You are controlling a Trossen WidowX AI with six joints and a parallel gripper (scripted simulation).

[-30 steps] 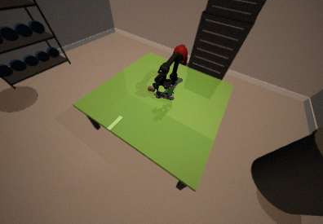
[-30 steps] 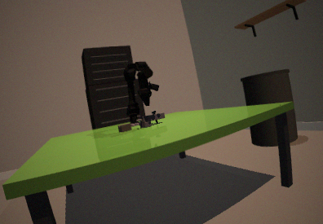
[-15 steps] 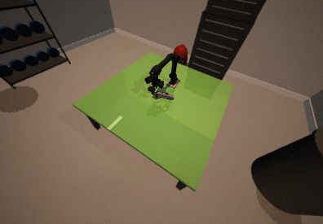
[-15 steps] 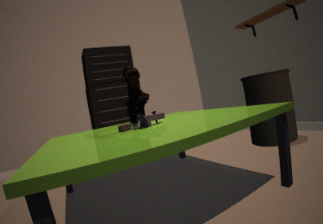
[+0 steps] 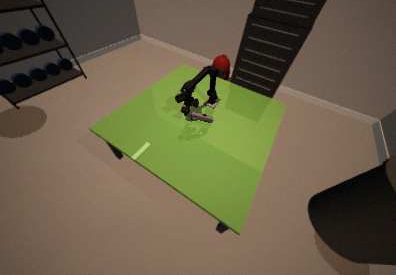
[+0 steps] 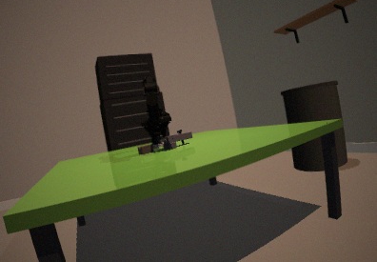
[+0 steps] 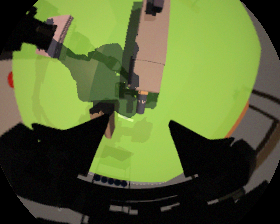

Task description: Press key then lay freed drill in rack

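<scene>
Now: the tan drill 3 cm behind my gripper tip, 6 cm to the left of it and 2 cm below it. The rest, counted from my gripper tip: grey block (5 cm behind, 12 cm to the left, 3 cm below).
</scene>
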